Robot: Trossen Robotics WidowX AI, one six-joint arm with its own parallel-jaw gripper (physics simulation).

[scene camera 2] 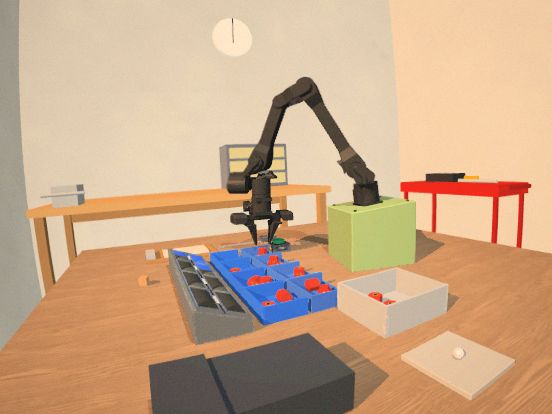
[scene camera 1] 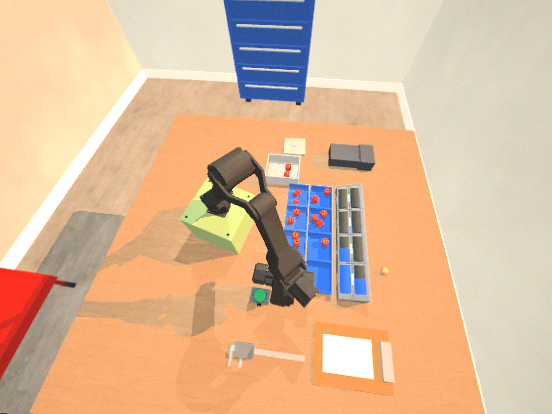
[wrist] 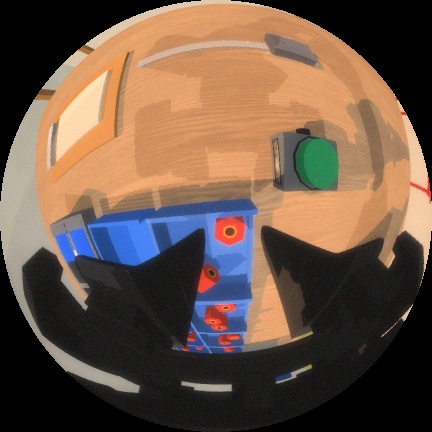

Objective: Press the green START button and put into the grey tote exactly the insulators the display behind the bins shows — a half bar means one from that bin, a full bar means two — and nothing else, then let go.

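Where they show: gripper, fingertip midpoint: (scene camera 2: 262,244) (wrist: 232,232); arm's base, origin of the base link: (scene camera 2: 367,203) (scene camera 1: 219,206).
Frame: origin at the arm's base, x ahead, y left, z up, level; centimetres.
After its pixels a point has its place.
My gripper (scene camera 2: 263,243) @(y -16.6, x 27.1, z -12.1 cm) (wrist: 232,232) @(y -16.6, x 27.1, z -12.1 cm) is open and empty, pointing down above the bin end nearest the green START button (scene camera 1: 259,295) @(y -22.6, x 20.3, z -12.1 cm) (scene camera 2: 278,242) @(y -20.5, x 20.9, z -12.9 cm) (wrist: 319,163) @(y -22.3, x 20.9, z -12.1 cm). Blue bins (scene camera 1: 320,280) @(y -11.9, x 39.5, z -15.5 cm) (scene camera 2: 285,316) (wrist: 115,240) @(y -12.3, x 41.7, z -15.5 cm) stand in two columns. In the wrist view one red insulator (wrist: 230,231) @(y -16.2, x 27.2, z -13.1 cm) lies in the nearest corner bin, another (wrist: 209,278) @(y -10.5, x 28.8, z -13.4 cm) partly behind a finger. The display (scene camera 1: 354,299) @(y -15.8, x 50.8, z -11.8 cm) (scene camera 2: 222,326) @(y 29.5, x 44.8, z -13.8 cm) shows one full blue bar and one half bar in its near row, and a half bar in the row beyond. The grey tote (scene camera 1: 282,182) @(y 25.2, x 16.1, z -14.5 cm) (scene camera 2: 417,312) @(y 38.1, x 14.3, z -13.7 cm) holds two red insulators (scene camera 1: 288,167) @(y 33.1, x 16.9, z -13.2 cm) (scene camera 2: 375,297) @(y 30.4, x 17.5, z -13.2 cm).
A flat lid (scene camera 1: 300,150) @(y 46.6, x 19.9, z -15.3 cm) (scene camera 2: 435,370) @(y 49.8, x 21.0, z -15.3 cm) lies beside the tote. A dark block (scene camera 1: 345,156) @(y 44.0, x 41.0, z -10.9 cm) (scene camera 2: 280,375) @(y 48.3, x 40.6, z -10.9 cm) stands behind the display. A caliper-like tool (scene camera 1: 243,350) @(y -38.8, x 20.0, z -14.2 cm) (wrist: 292,50) @(y -37.0, x 20.5, z -14.2 cm) and an orange-framed board (scene camera 1: 350,385) @(y -39.1, x 53.0, z -15.5 cm) (wrist: 120,100) lie past the button. A small yellow cube (scene camera 1: 385,270) @(y -2.9, x 61.3, z -14.1 cm) (scene camera 2: 144,280) @(y -1.6, x 61.0, z -14.7 cm) lies outside the display.
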